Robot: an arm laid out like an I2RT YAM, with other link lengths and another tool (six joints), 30 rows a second.
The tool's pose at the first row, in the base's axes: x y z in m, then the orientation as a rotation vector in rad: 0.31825, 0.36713, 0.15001, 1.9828, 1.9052, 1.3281
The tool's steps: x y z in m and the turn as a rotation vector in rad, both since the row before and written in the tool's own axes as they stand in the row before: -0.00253, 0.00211, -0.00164, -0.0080, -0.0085, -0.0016; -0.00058, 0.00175, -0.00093, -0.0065, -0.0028, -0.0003; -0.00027, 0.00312, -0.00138, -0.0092, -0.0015, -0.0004; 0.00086, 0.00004, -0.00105, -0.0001, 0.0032, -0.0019; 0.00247, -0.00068, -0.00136, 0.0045, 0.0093, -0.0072; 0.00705, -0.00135, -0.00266, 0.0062, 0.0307, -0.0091; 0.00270, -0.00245, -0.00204, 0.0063, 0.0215, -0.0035; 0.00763, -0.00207, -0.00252, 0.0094, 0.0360, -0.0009; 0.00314, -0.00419, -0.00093, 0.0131, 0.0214, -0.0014; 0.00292, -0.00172, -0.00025, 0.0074, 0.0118, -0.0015; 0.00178, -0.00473, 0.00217, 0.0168, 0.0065, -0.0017; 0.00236, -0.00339, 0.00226, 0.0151, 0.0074, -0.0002; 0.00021, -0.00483, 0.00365, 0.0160, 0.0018, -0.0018
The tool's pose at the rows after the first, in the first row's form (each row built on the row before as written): 0.31925, 0.36373, 0.15100, 1.9796, 1.8944, 1.3226; 0.32009, 0.36241, 0.15234, 1.9770, 1.8867, 1.3235; 0.32163, 0.36083, 0.15495, 1.9726, 1.8768, 1.3278; 0.32086, 0.36106, 0.15605, 1.9693, 1.8795, 1.3313; 0.31910, 0.36268, 0.15770, 1.9600, 1.8935, 1.3378; 0.31524, 0.36769, 0.16202, 1.9424, 1.9199, 1.3691; 0.31160, 0.36942, 0.16311, 1.9341, 1.9384, 1.3904; 0.30691, 0.37481, 0.16732, 1.9252, 1.9645, 1.4283; 0.30242, 0.37764, 0.16701, 1.9215, 1.9888, 1.4454; 0.30024, 0.38014, 0.16774, 1.9184, 2.0029, 1.4545; 0.29736, 0.38368, 0.16467, -1.9158, -2.0207, -1.4467; 0.29535, 0.38746, 0.16270, -1.9017, -2.0228, -1.4322; 0.29344, 0.39061, 0.15789, -1.8923, -2.0294, -1.4132
